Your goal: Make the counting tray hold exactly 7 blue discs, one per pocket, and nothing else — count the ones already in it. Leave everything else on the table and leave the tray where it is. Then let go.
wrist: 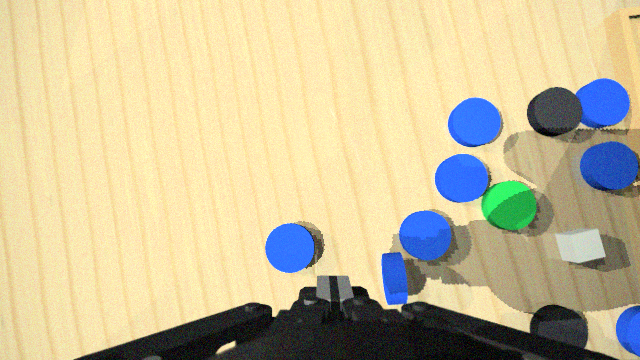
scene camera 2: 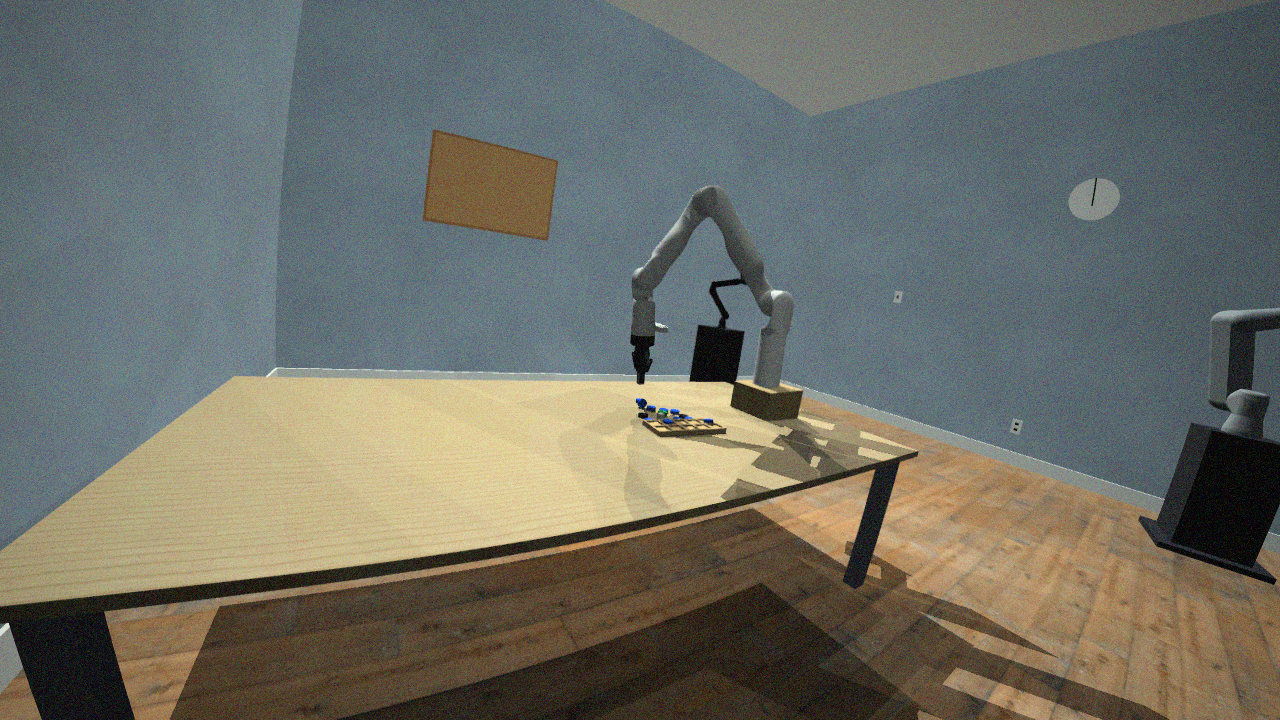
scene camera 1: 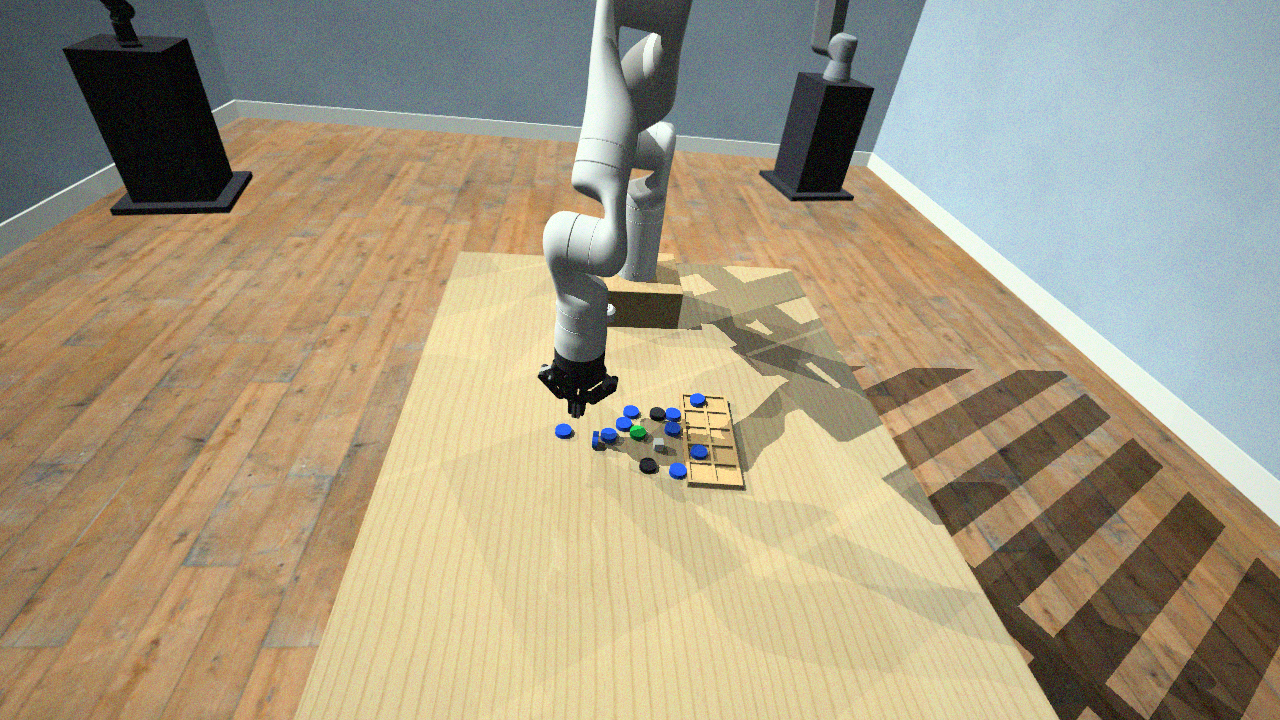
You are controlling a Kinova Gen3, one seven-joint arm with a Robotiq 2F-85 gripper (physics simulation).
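Note:
My gripper [scene camera 1: 577, 411] [scene camera 2: 640, 381] [wrist: 332, 298] is shut and empty, above the table left of the counting tray. The wooden tray [scene camera 1: 716, 486] [scene camera 2: 687, 434] holds a blue disc [scene camera 1: 698, 400] in a far left pocket and another blue disc [scene camera 1: 699, 452] in a nearer left pocket. A lone blue disc [scene camera 1: 563, 430] [wrist: 290, 247] lies flat near the fingertips. One blue disc [scene camera 1: 596, 439] [wrist: 395, 278] stands on its edge, close to a flat blue disc [scene camera 1: 608, 435] [wrist: 425, 235]. Several more blue discs lie flat between there and the tray.
A green disc [scene camera 1: 637, 431] [wrist: 509, 205], a black disc [scene camera 1: 657, 413] [wrist: 554, 111], another black disc [scene camera 1: 648, 465] [wrist: 558, 326] and a pale grey cube [scene camera 1: 658, 444] [wrist: 581, 246] lie on the table left of the tray. The far black disc is right beside a blue disc [scene camera 1: 673, 414] [wrist: 605, 102].

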